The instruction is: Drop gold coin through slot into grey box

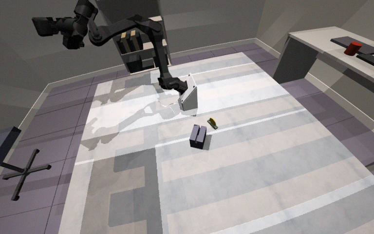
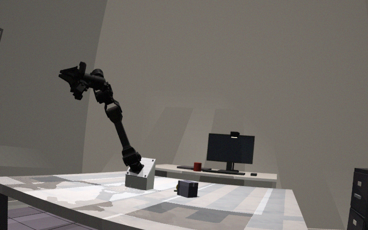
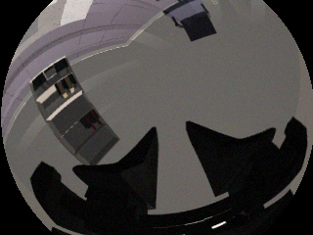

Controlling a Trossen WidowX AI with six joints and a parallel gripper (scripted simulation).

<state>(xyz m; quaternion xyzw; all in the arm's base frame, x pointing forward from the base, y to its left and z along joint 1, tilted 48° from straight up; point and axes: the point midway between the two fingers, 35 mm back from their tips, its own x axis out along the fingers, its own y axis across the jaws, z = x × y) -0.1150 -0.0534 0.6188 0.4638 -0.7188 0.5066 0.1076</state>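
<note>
Right now the gold coin is 65 cm to the left of my gripper tip, 47 cm below it and 30 cm ahead of it.
</note>
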